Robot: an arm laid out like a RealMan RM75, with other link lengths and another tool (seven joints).
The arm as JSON. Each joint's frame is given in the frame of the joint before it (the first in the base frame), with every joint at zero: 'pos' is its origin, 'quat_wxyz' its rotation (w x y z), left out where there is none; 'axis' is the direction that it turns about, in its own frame. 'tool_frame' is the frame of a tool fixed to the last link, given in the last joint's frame.
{
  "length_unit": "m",
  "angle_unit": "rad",
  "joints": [
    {
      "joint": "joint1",
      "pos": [
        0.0,
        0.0,
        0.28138
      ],
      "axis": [
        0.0,
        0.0,
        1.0
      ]
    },
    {
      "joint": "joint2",
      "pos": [
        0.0,
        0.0,
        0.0
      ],
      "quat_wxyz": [
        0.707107,
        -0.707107,
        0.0,
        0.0
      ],
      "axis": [
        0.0,
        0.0,
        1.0
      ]
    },
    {
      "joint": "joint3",
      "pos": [
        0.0,
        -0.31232,
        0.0
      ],
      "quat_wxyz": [
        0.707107,
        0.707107,
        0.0,
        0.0
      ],
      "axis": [
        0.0,
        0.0,
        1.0
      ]
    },
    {
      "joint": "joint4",
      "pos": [
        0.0,
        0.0,
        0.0
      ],
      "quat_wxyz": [
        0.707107,
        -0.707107,
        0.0,
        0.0
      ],
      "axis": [
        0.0,
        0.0,
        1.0
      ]
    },
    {
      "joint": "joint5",
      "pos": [
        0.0,
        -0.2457,
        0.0
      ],
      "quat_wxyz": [
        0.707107,
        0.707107,
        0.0,
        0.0
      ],
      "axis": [
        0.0,
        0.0,
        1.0
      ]
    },
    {
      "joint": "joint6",
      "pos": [
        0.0,
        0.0,
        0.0
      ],
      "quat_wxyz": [
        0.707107,
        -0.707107,
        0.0,
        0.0
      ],
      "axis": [
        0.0,
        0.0,
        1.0
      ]
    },
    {
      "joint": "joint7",
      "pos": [
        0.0,
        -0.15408,
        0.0
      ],
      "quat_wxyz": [
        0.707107,
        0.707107,
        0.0,
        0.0
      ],
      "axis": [
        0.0,
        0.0,
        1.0
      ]
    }
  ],
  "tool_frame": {
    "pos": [
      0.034,
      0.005,
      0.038
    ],
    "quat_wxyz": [
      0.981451,
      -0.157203,
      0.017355,
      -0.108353
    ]
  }
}
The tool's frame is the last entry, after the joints.
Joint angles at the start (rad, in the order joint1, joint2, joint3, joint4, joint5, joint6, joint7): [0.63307, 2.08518, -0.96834, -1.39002, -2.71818, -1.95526, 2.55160]
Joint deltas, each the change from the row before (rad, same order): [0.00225, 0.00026, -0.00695, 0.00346, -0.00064, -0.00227, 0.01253]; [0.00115, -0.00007, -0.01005, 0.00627, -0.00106, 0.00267, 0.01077]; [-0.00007, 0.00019, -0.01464, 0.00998, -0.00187, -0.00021, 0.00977]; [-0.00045, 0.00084, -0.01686, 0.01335, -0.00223, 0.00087, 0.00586]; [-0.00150, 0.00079, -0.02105, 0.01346, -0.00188, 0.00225, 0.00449]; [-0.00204, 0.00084, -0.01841, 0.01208, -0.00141, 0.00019, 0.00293]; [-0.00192, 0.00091, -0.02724, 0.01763, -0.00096, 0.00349, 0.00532]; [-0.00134, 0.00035, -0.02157, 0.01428, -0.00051, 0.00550, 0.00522]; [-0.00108, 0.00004, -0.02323, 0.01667, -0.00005, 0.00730, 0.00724]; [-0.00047, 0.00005, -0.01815, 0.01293, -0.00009, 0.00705, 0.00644]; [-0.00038, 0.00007, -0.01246, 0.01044, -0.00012, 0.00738, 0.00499]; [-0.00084, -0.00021, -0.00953, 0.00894, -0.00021, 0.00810, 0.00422]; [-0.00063, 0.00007, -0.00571, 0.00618, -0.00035, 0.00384, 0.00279]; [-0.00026, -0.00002, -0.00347, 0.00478, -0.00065, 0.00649, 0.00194]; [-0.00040, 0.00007, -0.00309, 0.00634, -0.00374, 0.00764, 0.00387]
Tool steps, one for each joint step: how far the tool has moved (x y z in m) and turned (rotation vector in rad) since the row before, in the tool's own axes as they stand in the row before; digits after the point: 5 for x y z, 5 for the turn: [-0.00076, 0.00122, 0.00126, -0.00310, 0.00503, 0.00870]; [-0.00065, 0.00037, 0.00196, -0.00107, 0.00633, 0.00722]; [0.00056, 0.00079, 0.00330, -0.00540, 0.01443, 0.00809]; [0.00089, 0.00062, 0.00434, -0.00718, 0.01841, 0.00525]; [0.00100, 0.00054, 0.00485, -0.00609, 0.02150, 0.00250]; [0.00144, 0.00065, 0.00448, -0.00711, 0.02043, 0.00241]; [0.00118, 0.00067, 0.00631, -0.00785, 0.02719, 0.00230]; [0.00057, 0.00009, 0.00488, -0.00404, 0.01946, 0.00231]; [0.00047, -0.00010, 0.00532, -0.00395, 0.01991, 0.00407]; [0.00005, -0.00021, 0.00408, -0.00171, 0.01441, 0.00336]; [-0.00010, -0.00053, 0.00309, -0.00048, 0.00867, 0.00322]; [-0.00001, -0.00088, 0.00252, 0.00075, 0.00528, 0.00349]; [0.00028, -0.00040, 0.00177, -0.00085, 0.00428, 0.00318]; [-0.00029, -0.00087, 0.00116, 0.00195, 0.00026, 0.00189]; [0.00013, -0.00138, 0.00133, 0.00361, 0.00075, 0.00611]
